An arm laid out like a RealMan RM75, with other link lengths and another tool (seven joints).
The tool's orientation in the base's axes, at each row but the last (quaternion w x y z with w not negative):
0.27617 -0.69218 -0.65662 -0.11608
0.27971 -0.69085 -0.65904 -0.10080
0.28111 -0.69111 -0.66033 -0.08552
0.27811 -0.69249 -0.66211 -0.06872
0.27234 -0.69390 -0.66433 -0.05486
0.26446 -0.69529 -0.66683 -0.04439
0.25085 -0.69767 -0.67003 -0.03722
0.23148 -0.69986 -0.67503 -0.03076
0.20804 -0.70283 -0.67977 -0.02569
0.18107 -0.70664 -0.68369 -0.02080
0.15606 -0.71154 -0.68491 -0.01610
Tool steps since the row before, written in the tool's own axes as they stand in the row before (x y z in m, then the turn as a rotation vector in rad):
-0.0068 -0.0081 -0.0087 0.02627 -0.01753 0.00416
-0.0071 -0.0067 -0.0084 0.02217 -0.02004 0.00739
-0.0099 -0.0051 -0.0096 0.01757 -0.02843 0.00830
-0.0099 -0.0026 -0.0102 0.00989 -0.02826 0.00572
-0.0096 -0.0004 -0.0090 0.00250 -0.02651 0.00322
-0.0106 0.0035 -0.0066 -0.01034 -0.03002 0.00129
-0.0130 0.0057 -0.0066 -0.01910 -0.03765 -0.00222
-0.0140 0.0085 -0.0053 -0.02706 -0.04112 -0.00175
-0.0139 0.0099 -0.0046 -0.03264 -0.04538 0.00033
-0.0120 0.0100 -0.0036 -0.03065 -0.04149 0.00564
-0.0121 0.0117 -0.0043 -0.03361 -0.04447 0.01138
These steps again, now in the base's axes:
-0.0069 -0.0105 0.0054 -0.01499 0.02416 0.01437
-0.0053 -0.0106 0.0050 -0.01861 0.02227 0.01026
-0.0036 -0.0135 0.0045 -0.02742 0.01850 0.00957
-0.0008 -0.0136 0.0047 -0.02743 0.01053 0.00812
0.0011 -0.0126 0.0035 -0.02587 0.00286 0.00646
0.0041 -0.0123 0.0002 -0.03002 -0.00967 0.00387
0.0060 -0.0144 -0.0010 -0.03717 -0.01928 0.00582
0.0084 -0.0148 -0.0027 -0.04131 -0.02658 0.00355
0.0097 -0.0145 -0.0028 -0.04636 -0.03122 0.00097
0.0098 -0.0125 -0.0022 -0.04360 -0.02780 -0.00432
0.0115 -0.0129 -0.0011 -0.04780 -0.02923 -0.00988

